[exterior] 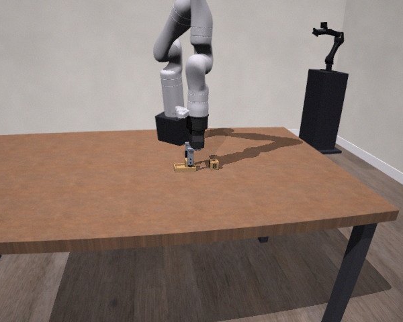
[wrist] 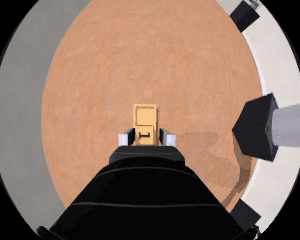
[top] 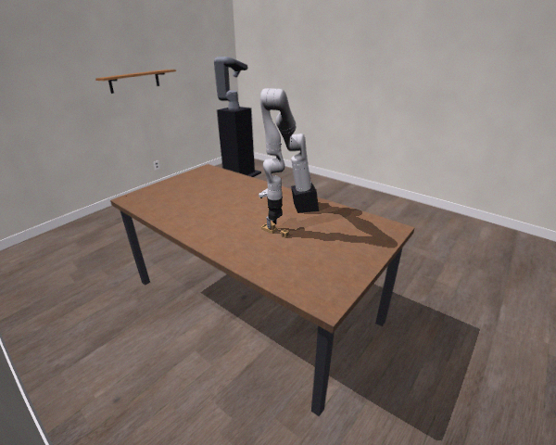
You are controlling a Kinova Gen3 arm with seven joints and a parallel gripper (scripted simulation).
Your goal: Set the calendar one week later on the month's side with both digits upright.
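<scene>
The wooden tray lies 40 mm below my hand and 20 mm to the right of it.
</scene>
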